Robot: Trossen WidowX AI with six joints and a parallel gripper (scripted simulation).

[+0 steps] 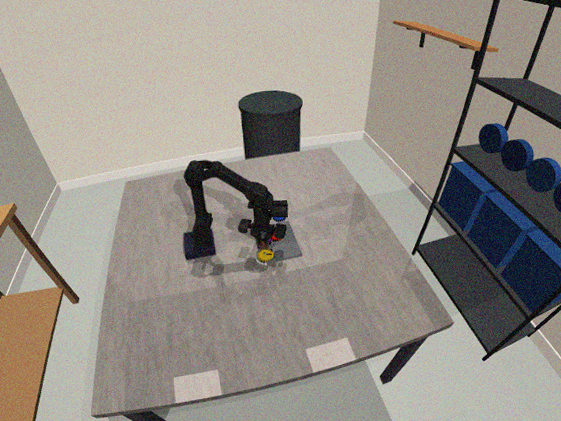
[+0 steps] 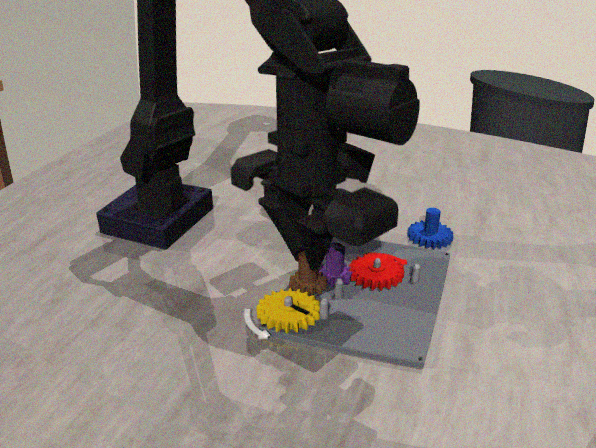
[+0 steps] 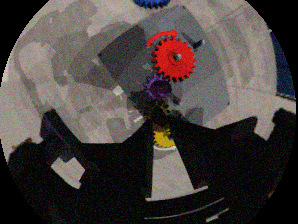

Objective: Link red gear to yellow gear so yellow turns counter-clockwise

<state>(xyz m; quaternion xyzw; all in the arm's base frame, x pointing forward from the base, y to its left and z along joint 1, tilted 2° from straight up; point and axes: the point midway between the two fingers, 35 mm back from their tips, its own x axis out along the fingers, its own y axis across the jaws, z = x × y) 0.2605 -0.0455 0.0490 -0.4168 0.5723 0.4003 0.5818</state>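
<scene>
My gripper tip is 10 mm above the brown gear. The rest, counted from my gripper tip: yellow gear 50 mm to the right, 20 mm below; then red gear 60 mm to the left, 60 mm ahead, 20 mm below; then purple gear 30 mm to the left, 20 mm below, 20 mm ahead.
</scene>
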